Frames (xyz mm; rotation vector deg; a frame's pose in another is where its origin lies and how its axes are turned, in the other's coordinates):
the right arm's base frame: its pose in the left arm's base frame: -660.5 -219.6 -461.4 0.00 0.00 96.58
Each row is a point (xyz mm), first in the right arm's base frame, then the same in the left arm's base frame.
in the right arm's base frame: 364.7 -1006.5 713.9
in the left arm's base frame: 297.6 258.0 252.5
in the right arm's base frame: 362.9 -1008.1 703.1
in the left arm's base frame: 299.4 256.4 241.7
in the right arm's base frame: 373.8 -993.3 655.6
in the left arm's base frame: 283.4 265.6 194.2
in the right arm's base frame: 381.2 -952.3 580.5
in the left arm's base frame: 241.8 268.2 119.1
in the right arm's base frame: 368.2 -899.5 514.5
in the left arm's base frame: 190.9 249.2 53.1
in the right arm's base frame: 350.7 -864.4 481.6
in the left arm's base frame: 158.0 227.8 20.2
